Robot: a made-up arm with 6 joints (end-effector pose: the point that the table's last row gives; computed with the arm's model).
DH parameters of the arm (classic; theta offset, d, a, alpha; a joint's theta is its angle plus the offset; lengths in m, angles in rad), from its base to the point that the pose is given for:
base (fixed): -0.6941 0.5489 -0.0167 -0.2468
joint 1: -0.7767 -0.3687 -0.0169 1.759
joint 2: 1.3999 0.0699 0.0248 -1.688
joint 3: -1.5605 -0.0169 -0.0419 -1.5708
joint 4: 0 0.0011 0.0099 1.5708
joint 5: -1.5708 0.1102 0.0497 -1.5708
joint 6: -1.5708 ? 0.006 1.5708
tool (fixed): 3.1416 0.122 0 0
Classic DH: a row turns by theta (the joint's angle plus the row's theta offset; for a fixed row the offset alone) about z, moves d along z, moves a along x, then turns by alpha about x.
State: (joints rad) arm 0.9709 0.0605 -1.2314 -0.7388 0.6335 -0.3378
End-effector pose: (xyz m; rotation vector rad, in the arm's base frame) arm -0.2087 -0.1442 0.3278 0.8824 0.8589 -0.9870
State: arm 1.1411 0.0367 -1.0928 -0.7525 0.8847 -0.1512
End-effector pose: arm -0.1578 -0.1526 0.3776 0.3406 0.9442 -0.8801
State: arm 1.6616 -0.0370 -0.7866 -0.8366 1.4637 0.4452
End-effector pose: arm -0.0510 -0.0623 0.4341 -0.7767 0.6994 -0.0235
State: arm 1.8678 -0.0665 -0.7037 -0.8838 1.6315 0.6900
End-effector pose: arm -0.0509 -0.0261 0.4380 -0.9808 0.5055 0.4106
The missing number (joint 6, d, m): 0.0991
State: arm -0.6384 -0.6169 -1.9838 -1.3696 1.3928 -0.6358
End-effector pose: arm -0.2698 0.0155 0.2036 2.5705 0.6427 -0.4649
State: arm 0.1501 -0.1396 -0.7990 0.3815 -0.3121 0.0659
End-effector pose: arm -0.2633 -0.0216 0.1684 0.8634 -0.7496 -1.0137
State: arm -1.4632 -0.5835 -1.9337 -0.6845 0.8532 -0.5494
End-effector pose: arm -0.0740 0.1425 0.1805 2.2832 -1.4686 -1.3099
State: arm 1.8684 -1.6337 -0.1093 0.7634 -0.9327 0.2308
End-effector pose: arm -0.0248 -0.2689 0.2088 0.8335 2.0019 -0.4732
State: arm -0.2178 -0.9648 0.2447 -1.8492 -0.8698 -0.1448
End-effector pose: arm 0.0341 0.0217 0.2139 0.4050 -0.0718 2.9754
